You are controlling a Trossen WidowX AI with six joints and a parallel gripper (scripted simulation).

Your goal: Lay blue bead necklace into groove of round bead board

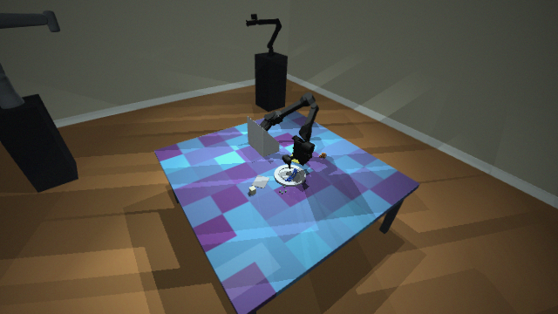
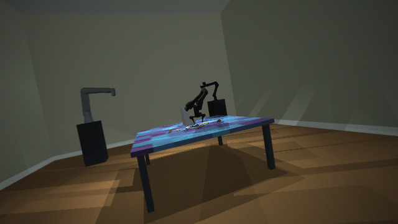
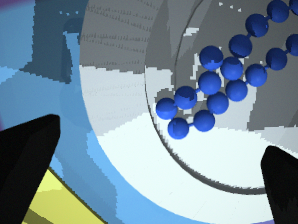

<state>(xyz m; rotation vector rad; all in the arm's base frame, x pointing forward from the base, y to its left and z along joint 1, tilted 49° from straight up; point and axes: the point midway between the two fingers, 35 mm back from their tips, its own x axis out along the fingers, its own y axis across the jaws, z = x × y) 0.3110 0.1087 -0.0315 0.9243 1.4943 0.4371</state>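
The round white bead board is 6 cm to the right of my gripper tip, 2 cm below it and 1 cm ahead of it. From my gripper tip the other things lie so: cream cube (34 cm to the right, 1 cm below); yellow patch (10 cm to the left, 9 cm behind, 3 cm below); flat grey square (25 cm to the right, 5 cm behind, 3 cm below).
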